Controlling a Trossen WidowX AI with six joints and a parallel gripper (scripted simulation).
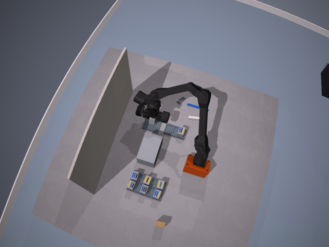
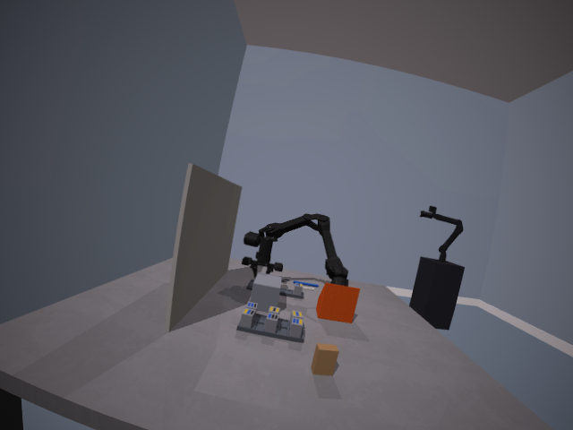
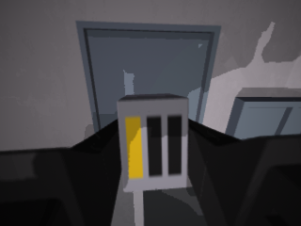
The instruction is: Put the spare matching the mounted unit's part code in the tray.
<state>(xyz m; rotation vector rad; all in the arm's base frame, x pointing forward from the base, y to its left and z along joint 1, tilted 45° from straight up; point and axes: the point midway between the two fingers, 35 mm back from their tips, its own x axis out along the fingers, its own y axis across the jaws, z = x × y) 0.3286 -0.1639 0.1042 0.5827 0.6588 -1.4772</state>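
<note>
Right now my gripper tip is 20 mm above the blue-grey tray. The rest, counted from my gripper tip: rack: 150 mm behind, 20 mm to the left, 20 mm below; dark plate: 120 mm behind, 190 mm to the right, 20 mm below; grey mounted unit: 50 mm behind, 200 mm to the left, 30 mm above.
</note>
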